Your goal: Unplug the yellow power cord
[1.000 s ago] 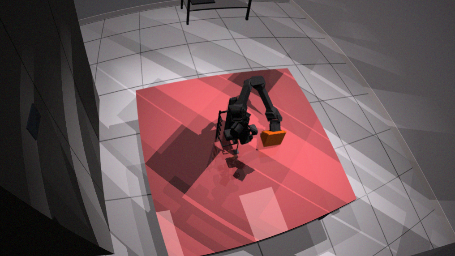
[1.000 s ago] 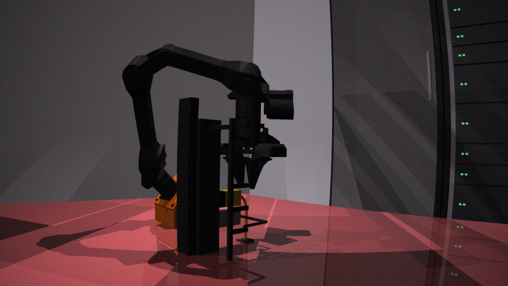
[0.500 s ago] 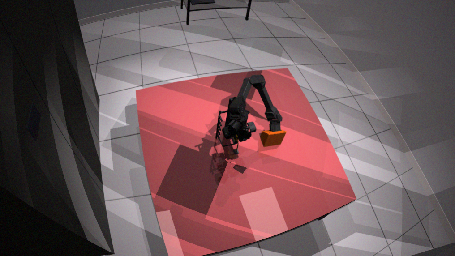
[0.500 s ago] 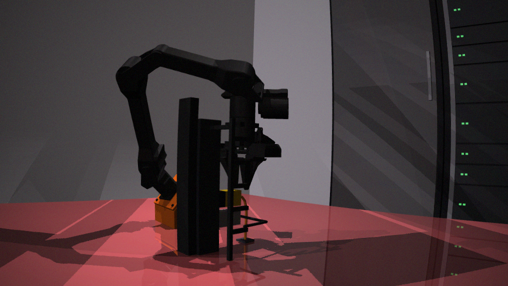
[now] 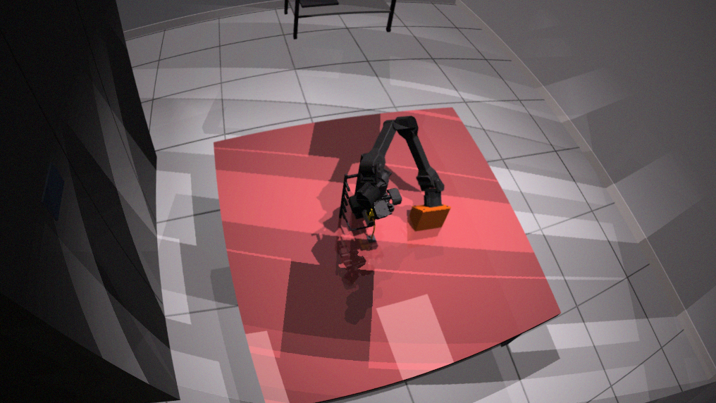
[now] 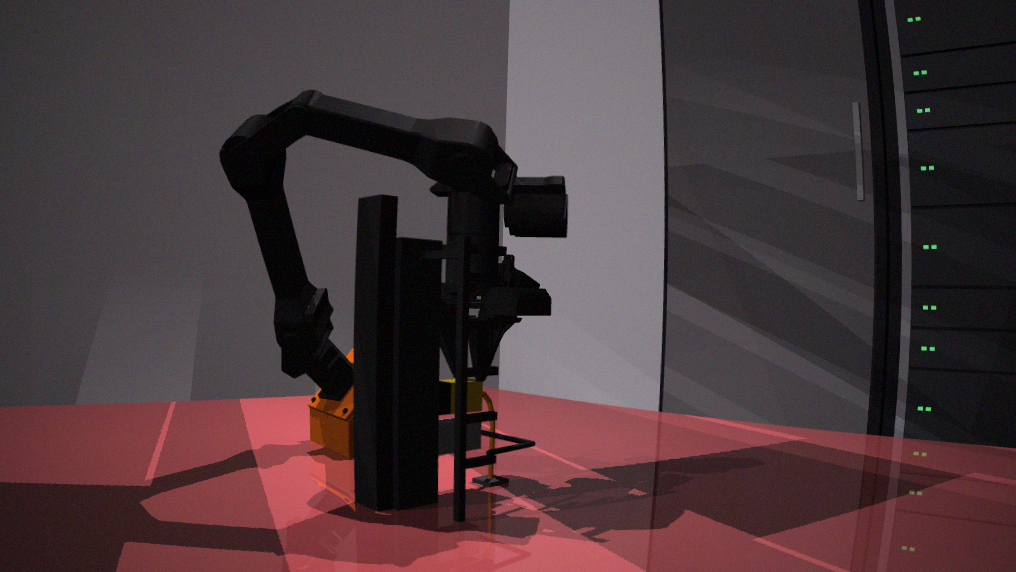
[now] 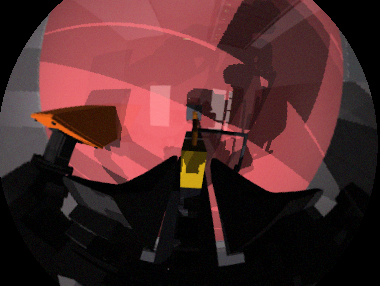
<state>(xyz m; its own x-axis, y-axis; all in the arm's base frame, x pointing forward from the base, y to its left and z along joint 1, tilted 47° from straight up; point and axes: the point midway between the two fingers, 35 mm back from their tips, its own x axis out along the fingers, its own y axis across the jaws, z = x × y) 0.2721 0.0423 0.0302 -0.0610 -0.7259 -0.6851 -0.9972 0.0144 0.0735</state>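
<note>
Right now the yellow plug is 30 mm to the right of my gripper tip and 10 mm below it.
</note>
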